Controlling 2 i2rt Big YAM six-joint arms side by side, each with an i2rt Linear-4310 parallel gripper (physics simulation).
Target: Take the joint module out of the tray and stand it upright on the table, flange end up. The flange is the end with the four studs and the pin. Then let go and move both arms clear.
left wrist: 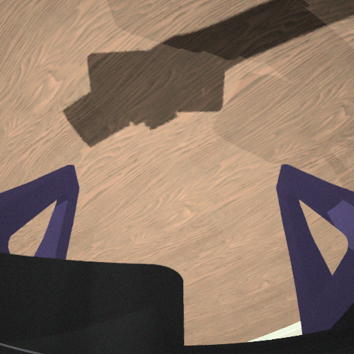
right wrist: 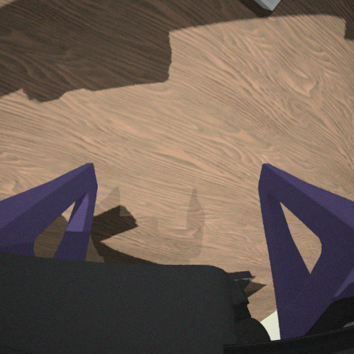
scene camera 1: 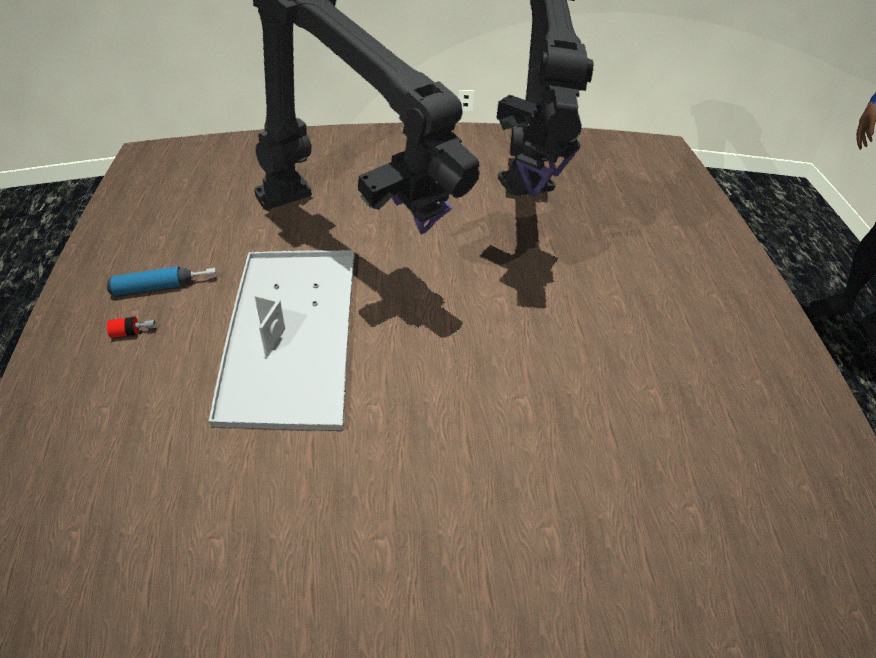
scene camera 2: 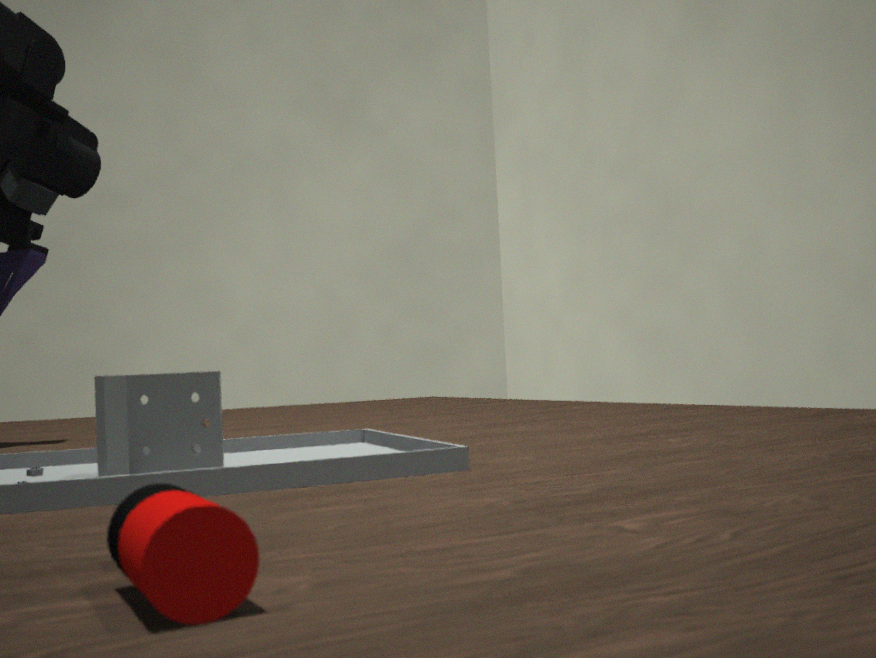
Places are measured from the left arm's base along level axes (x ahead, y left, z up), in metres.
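Where they show: left gripper, between the fingertips: [scene camera 1: 543, 185]; right gripper, between the fingertips: [scene camera 1: 411, 218]; right arm's base, origin of its link: [scene camera 1: 282, 194].
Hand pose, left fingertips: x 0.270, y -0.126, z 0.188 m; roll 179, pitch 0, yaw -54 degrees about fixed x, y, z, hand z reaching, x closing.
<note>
Things, the pixels of their top centre, and the offset from my left fingertips. "pt": a spot on its surface instead.
- grey bracket, centre of its top: [scene camera 2: 161, 373] [scene camera 1: 260, 310] dx +0.060, dy -0.546, dz -0.114 m
- blue tool, a spot on its surface: [scene camera 1: 148, 281] pt dx -0.142, dy -0.764, dz -0.155 m
- shorter red tool, centre of its top: [scene camera 2: 162, 486] [scene camera 1: 129, 319] dx -0.040, dy -0.804, dz -0.154 m
The joint module does not show in any of these views. The white tray [scene camera 1: 276, 425] [scene camera 2: 354, 467] lies on the table left of the middle in scene camera 1; no module lies in it. My right gripper [scene camera 1: 424, 223] [right wrist: 177, 174] is open and empty, above the table to the right of the tray's back end. In scene camera 2, part of its purple finger [scene camera 2: 19, 272] shows at the left edge. My left gripper [scene camera 1: 543, 182] [left wrist: 177, 175] is open and empty, above the table's back part, farther right in scene camera 1. Bare wood shows between both pairs of fingers.
A grey bracket [scene camera 1: 269, 343] [scene camera 2: 169, 424] with holes stands in the tray, near several small nuts [scene camera 1: 315, 286] [scene camera 2: 34, 471]. A blue tool [scene camera 1: 148, 281] and a shorter red tool [scene camera 1: 121, 327] [scene camera 2: 201, 559] lie left of the tray in scene camera 1. A person partly shows at the right edge.
</note>
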